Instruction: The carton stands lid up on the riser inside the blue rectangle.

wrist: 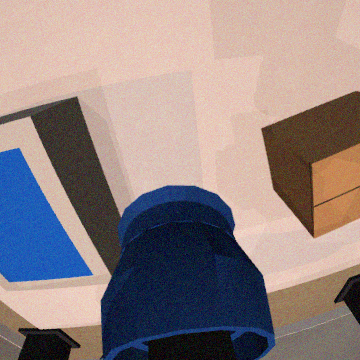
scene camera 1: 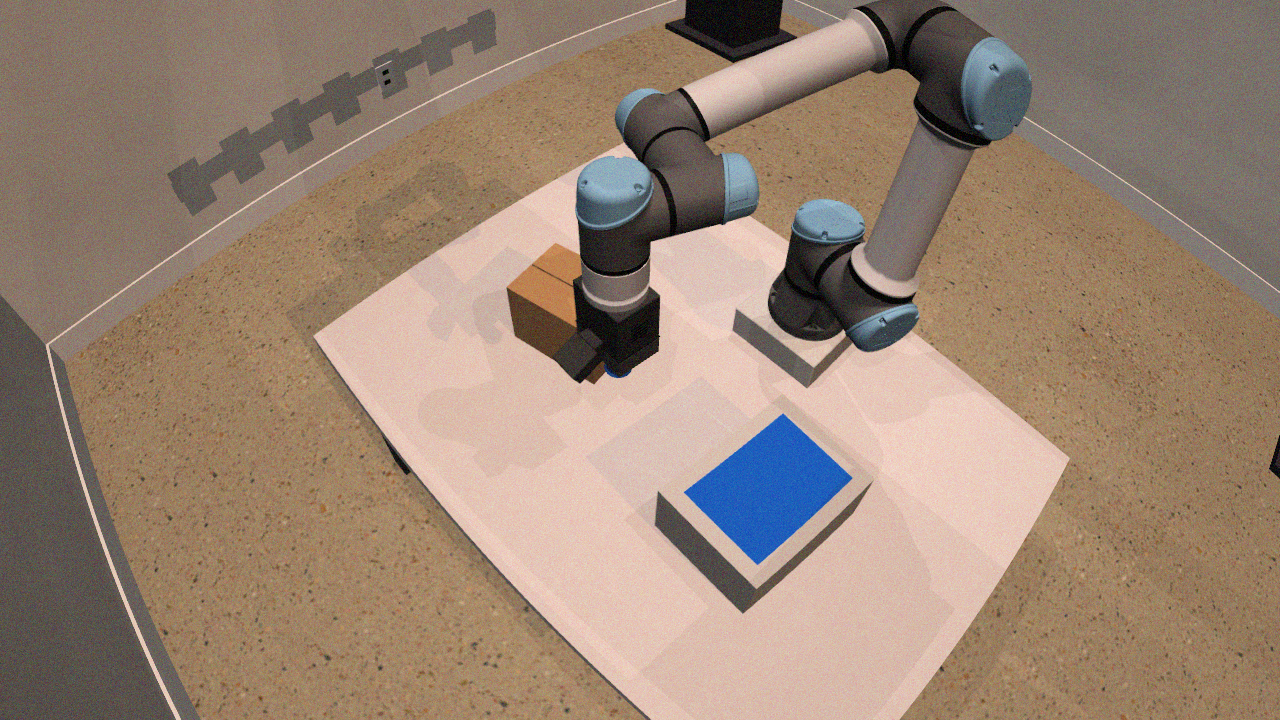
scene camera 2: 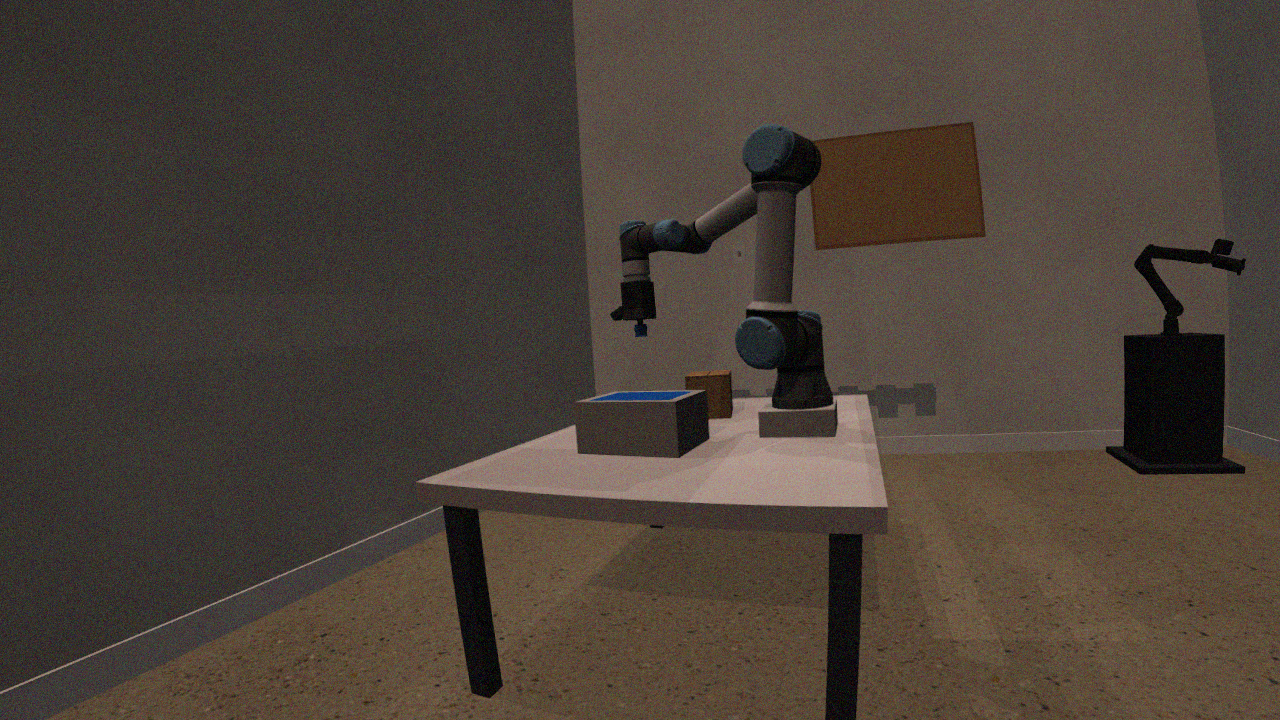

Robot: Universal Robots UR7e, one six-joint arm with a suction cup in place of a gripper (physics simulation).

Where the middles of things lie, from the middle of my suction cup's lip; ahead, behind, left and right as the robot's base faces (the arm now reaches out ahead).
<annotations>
Now: suction cup 250 mm to the left of the brown carton (scene camera 1: 541, 299), 200 mm above it and 100 mm past it.
</annotations>
